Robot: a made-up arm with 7 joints. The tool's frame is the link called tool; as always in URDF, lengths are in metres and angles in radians.
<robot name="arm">
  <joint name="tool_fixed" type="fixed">
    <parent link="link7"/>
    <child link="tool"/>
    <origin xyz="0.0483 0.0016 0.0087" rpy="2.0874 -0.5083 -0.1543"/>
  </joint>
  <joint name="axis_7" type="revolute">
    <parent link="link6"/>
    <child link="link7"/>
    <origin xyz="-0.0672 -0.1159 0.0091" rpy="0 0 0"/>
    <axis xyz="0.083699 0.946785 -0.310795"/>
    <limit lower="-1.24" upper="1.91"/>
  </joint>
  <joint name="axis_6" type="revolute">
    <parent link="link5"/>
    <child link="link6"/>
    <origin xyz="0.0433 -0.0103 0.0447" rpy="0 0 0"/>
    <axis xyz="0 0 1"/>
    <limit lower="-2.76" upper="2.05"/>
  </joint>
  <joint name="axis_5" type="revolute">
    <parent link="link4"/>
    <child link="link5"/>
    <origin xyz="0.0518 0.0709 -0.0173" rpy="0 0 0"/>
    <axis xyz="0 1 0"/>
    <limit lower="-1.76" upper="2"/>
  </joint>
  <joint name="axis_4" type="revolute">
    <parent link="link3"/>
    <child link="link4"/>
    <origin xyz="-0.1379 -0.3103 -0.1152" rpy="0 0 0"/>
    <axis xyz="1 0 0"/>
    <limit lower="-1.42" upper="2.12"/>
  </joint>
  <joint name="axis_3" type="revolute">
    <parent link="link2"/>
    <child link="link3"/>
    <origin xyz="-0.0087 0.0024 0.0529" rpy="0 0 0"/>
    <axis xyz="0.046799 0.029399 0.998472"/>
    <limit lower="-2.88" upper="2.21"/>
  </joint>
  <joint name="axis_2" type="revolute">
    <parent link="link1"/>
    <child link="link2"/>
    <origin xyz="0.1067 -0.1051 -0.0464" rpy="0 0 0"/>
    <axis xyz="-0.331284 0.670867 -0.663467"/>
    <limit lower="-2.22" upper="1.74"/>
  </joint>
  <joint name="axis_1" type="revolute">
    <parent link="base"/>
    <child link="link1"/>
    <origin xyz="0.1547 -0.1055 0.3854" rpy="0 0 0"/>
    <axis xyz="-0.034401 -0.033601 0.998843"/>
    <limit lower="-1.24" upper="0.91"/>
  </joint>
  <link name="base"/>
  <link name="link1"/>
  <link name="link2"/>
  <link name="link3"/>
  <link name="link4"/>
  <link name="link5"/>
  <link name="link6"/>
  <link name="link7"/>
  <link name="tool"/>
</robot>
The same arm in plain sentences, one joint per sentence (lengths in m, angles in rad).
The arm has seven revolute joints in a row. What follows holds with every joint at zero, and every direction is one of the base frame's.
The first joint sits 0.1547 m along +x and 0.1055 m along -y and 0.3854 m along +z from the base frame's origin and rotates about the direction (-0.034401, -0.033601, 0.998843), from -1.24 to 0.91 rad.
The second joint sits 0.1067 m along +x and 0.1051 m along -y and 0.0464 m along -z from the first joint and rotates about the direction (-0.331284, 0.670867, -0.663467), from -2.22 to 1.74 rad.
The third joint sits 0.0087 m along -x and 0.0024 m along +y and 0.0529 m along +z from the second joint and rotates about the direction (0.046799, 0.029399, 0.998472), from -2.88 to 2.21 rad.
The fourth joint sits 0.1379 m along -x and 0.3103 m along -y and 0.1152 m along -z from the third joint and rotates about +x, from -1.42 to 2.12 rad.
The fifth joint sits 0.0518 m along +x and 0.0709 m along +y and 0.0173 m along -z from the fourth joint and rotates about +y, from -1.76 to 2 rad.
The sixth joint sits 0.0433 m along +x and 0.0103 m along -y and 0.0447 m along +z from the fifth joint and rotates about +z, from -2.76 to 2.05 rad.
The seventh joint sits 0.0672 m along -x and 0.1159 m along -y and 0.0091 m along +z from the sixth joint and rotates about the direction (0.083699, 0.946785, -0.310795), from -1.24 to 1.91 rad.
The tool frame, which is the frame that the pose is given for, sits 0.0483 m along +x and 0.0016 m along +y and 0.0087 m along +z from the seventh joint; its axes are the base frame's turned by roll 2.0874, pitch -0.5083 and yaw -0.1543 rad (as in URDF: about the fixed x, then y, then z).

